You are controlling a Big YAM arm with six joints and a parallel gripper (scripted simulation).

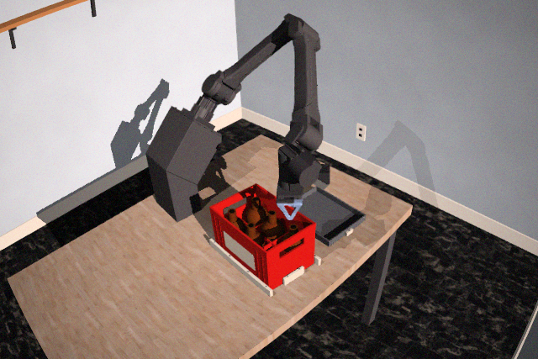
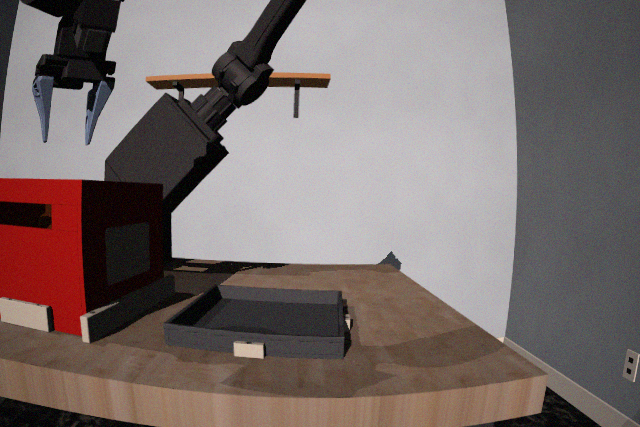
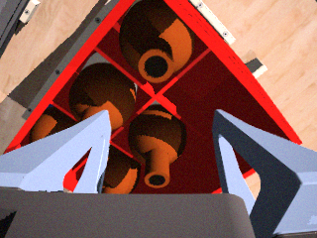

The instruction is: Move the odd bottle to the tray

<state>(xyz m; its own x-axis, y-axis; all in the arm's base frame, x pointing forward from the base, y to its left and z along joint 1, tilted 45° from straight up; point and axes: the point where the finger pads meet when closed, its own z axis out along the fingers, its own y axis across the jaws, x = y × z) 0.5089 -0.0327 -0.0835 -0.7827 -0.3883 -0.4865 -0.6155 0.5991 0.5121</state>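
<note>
The red crate is 90 mm behind my hand, 30 mm to the right of it and 140 mm below it. Round my hand: dark grey tray (80 mm behind, 250 mm to the left, 210 mm below).
</note>
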